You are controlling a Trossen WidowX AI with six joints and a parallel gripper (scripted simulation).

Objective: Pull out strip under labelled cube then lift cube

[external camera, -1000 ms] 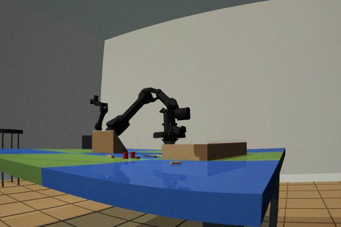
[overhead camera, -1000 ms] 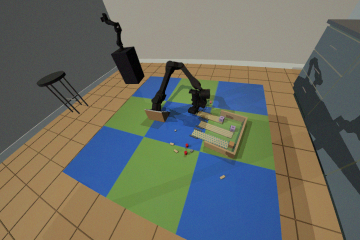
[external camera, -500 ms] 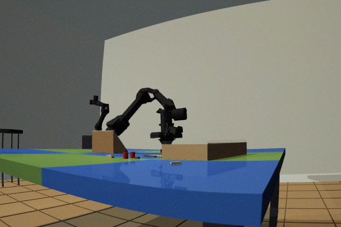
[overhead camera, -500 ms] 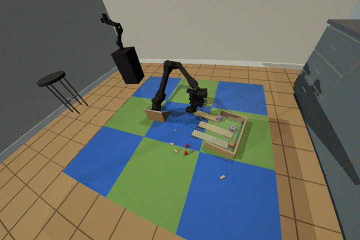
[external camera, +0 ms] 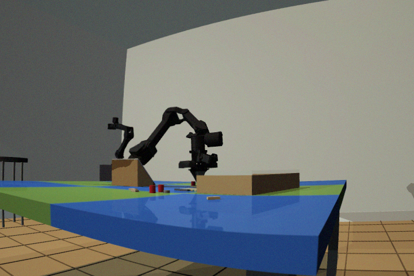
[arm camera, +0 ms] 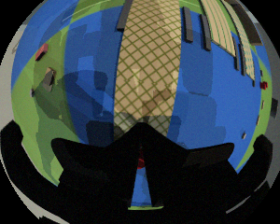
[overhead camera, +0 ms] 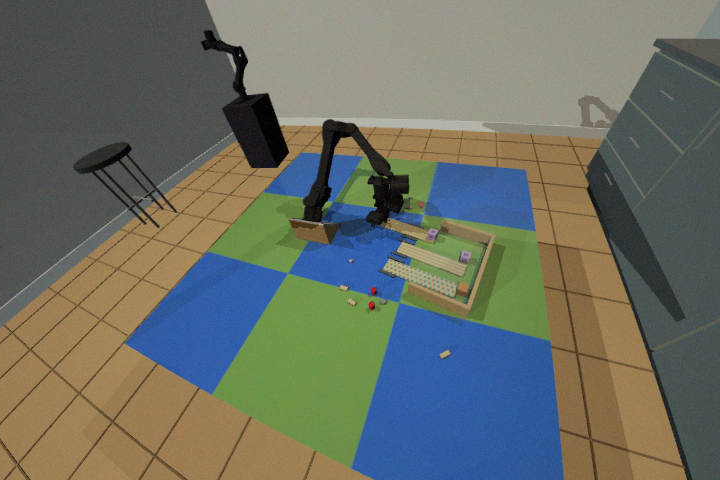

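My gripper tip is 9 cm short of the cross-hatched strip and 3 cm to the left of it. The rest, counted from my gripper tip: grey piece: 37 cm to the right, 4 cm ahead.
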